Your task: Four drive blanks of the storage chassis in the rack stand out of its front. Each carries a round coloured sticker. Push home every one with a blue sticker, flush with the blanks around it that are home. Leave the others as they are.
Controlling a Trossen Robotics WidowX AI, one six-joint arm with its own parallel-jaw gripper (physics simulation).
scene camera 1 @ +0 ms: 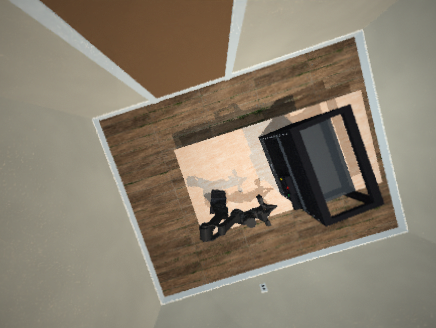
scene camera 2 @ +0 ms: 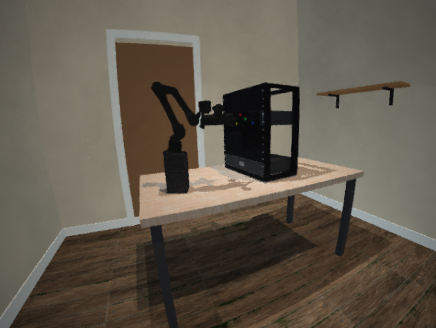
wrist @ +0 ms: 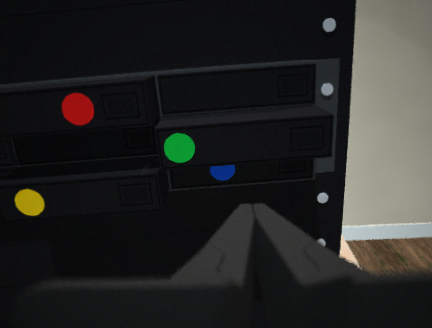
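Observation:
The storage chassis [wrist: 328,70] sits in the black rack [scene camera 1: 365,157] [scene camera 2: 267,145]. In the wrist view, the red-stickered blank [wrist: 132,120] at upper left, the yellow-stickered blank [wrist: 100,197] at lower left and the green-stickered blank [wrist: 240,142] at right centre stand out. The blue-stickered blank [wrist: 255,172] lies below the green one, set back inside the chassis edge like the plain blank [wrist: 225,92] at upper right. The green one hides its top part. My gripper [scene camera 1: 275,206] [scene camera 2: 233,119] [wrist: 251,215] is shut and empty, in front of the rack and below the blue sticker in the wrist view.
The rack stands on a wooden table [scene camera 1: 215,155] [scene camera 2: 210,205]. The rack's right post [wrist: 332,220] carries round screws beside the chassis. A lower unit [scene camera 2: 241,163] with a light label sits at the rack's bottom. A wall shelf [scene camera 2: 365,89] is at the right.

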